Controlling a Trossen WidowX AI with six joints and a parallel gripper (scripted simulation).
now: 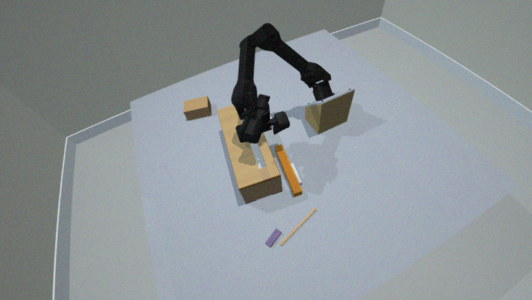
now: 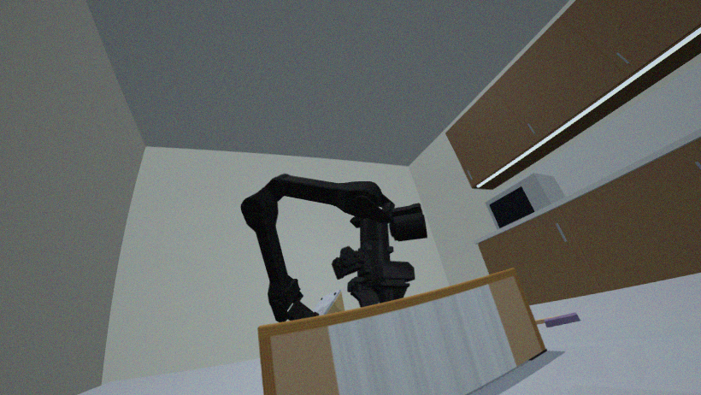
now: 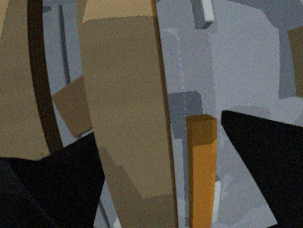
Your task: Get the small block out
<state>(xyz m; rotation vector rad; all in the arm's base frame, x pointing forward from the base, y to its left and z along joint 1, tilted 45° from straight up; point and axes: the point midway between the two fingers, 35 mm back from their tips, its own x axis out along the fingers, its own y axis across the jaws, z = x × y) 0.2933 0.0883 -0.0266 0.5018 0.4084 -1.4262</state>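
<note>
My gripper tip is now 50 mm short of the small brown block and 20 mm to the left of it. The rest, counted from my gripper tip: purple block (350 mm to the left, 90 mm ahead, 80 mm below); then small tan box (350 mm to the right, 240 mm ahead, 60 mm below).
</note>
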